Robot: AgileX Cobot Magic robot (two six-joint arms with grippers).
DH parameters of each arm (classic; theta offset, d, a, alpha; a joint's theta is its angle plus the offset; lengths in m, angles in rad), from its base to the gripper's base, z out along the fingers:
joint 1: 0 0.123 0 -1.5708
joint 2: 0.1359 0 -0.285 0
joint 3: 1.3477 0 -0.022 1.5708
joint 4: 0 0.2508 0 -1.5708
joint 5: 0 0 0.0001 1.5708
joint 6: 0 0.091 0 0
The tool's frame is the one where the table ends.
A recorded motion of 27 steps. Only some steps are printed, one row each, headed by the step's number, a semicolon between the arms.
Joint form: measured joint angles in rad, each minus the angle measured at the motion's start. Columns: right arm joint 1, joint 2, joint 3, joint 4, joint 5, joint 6; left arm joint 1, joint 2, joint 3, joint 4, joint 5, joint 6.
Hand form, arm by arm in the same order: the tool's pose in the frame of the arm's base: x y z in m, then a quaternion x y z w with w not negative. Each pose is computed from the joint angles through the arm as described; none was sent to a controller.
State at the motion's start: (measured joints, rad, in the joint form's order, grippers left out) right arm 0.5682 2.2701 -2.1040 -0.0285 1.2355 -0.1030; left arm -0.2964 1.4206 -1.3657 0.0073 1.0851 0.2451
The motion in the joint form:
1: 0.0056 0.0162 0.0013 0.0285 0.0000 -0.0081; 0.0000 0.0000 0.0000 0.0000 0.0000 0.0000
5: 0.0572 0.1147 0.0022 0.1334 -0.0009 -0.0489; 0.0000 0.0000 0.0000 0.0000 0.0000 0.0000
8: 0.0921 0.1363 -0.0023 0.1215 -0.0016 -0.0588; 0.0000 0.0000 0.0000 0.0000 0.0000 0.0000
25: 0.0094 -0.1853 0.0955 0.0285 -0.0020 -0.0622; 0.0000 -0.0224 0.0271 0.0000 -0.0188 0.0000
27: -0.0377 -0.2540 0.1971 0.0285 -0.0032 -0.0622; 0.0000 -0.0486 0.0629 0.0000 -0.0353 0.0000
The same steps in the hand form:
1: 0.4095 0.2647 0.2201 -0.33340 0.93522 0.02732 0.11599; 0.2783 -0.0844 0.3589 0.25932 0.93121 -0.00302 0.25612
5: 0.3959 0.2970 0.1719 -0.36473 0.92710 0.06560 0.05623; 0.2783 -0.0844 0.3589 0.25932 0.93121 -0.00302 0.25612
8: 0.3871 0.3107 0.1623 -0.38681 0.91899 0.05862 0.04894; 0.2783 -0.0844 0.3589 0.25932 0.93121 -0.00302 0.25612
25: 0.3803 0.2479 0.2891 -0.35743 0.91773 0.03546 0.16955; 0.2734 -0.0829 0.3583 0.25887 0.92943 -0.00320 0.26292
27: 0.3760 0.2206 0.2912 -0.33662 0.92836 0.02862 0.15497; 0.2671 -0.0810 0.3558 0.25867 0.92854 -0.00330 0.26625

